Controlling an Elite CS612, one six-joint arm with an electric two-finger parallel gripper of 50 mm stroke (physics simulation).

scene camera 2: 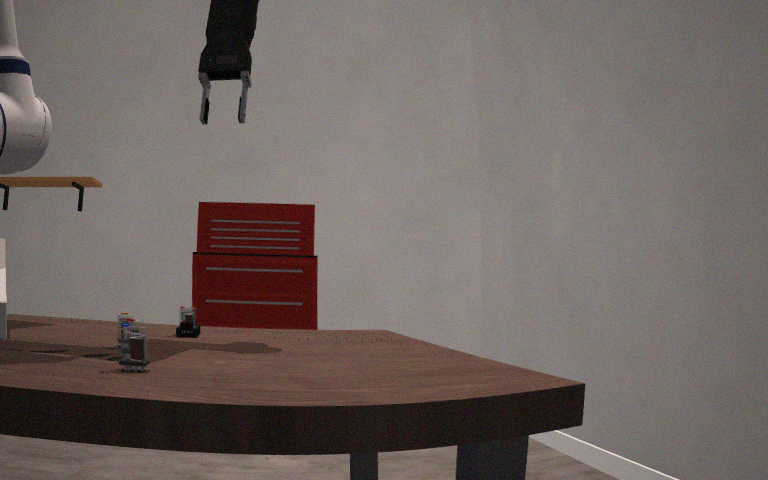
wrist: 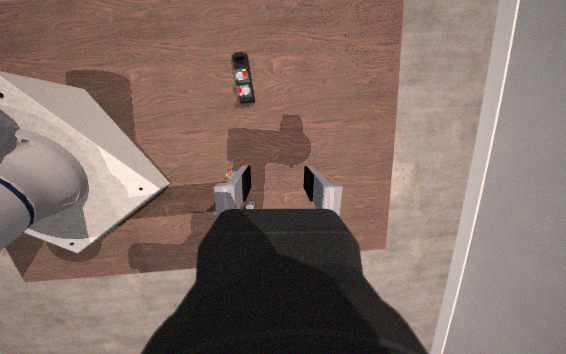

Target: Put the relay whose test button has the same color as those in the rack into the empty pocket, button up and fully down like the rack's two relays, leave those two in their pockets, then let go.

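Note:
My gripper is open and empty, high above the table. The black rack holds two upright relays with red buttons; its empty pocket is at the upper end in the wrist view. A relay with an orange button stands left of the fingers in the wrist view. In the scene view, a relay with a blue button stands nearest the camera and largely hides a relay with a red button. In the wrist view, part of a relay shows beside the left finger, its button hidden.
The robot's pale base plinth stands on the table's left side in the wrist view. A red tool cabinet stands behind the table. A wooden wall shelf is at the left. Arm shadows lie across the loose relays' area.

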